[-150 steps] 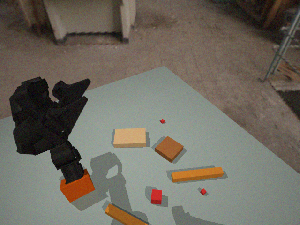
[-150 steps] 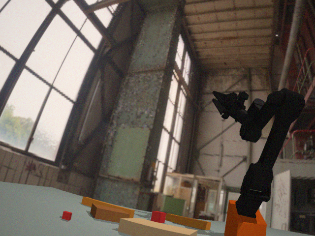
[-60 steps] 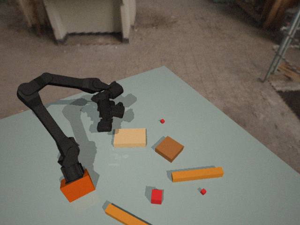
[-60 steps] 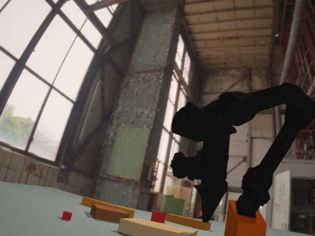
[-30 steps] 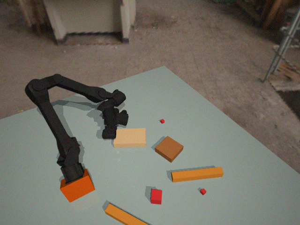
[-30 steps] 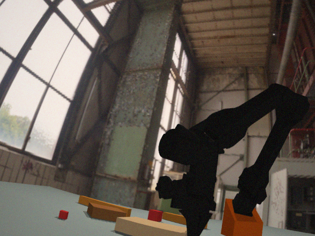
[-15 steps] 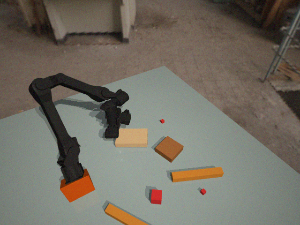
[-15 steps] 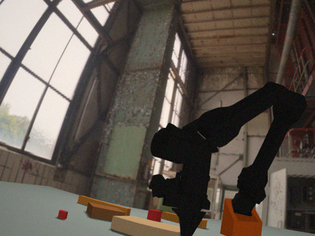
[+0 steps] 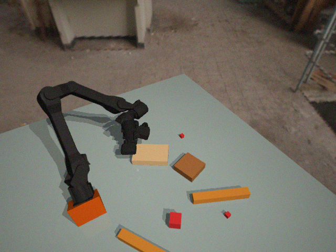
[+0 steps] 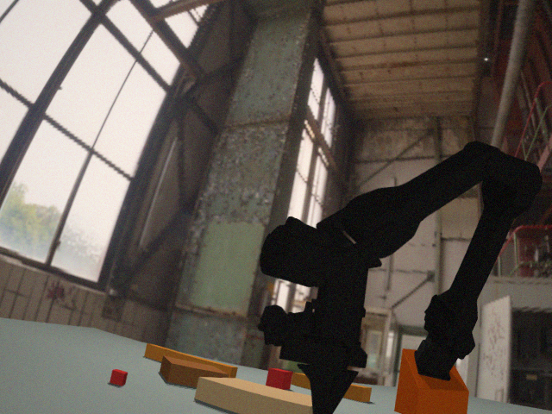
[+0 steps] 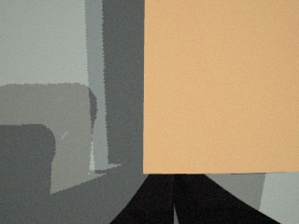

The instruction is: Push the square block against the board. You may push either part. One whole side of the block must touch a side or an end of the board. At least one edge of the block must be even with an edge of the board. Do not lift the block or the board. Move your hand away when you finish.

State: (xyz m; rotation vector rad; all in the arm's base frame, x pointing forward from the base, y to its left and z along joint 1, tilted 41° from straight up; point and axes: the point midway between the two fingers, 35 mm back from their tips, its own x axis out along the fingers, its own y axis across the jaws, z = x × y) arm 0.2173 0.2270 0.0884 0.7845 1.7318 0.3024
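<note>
The tan board lies 7 cm ahead of my gripper tip, 7 cm to the right of it and 1 cm above it. The rest, counted from my gripper tip: brown square block: 20 cm ahead, 20 cm to the right, 1 cm above.
</note>
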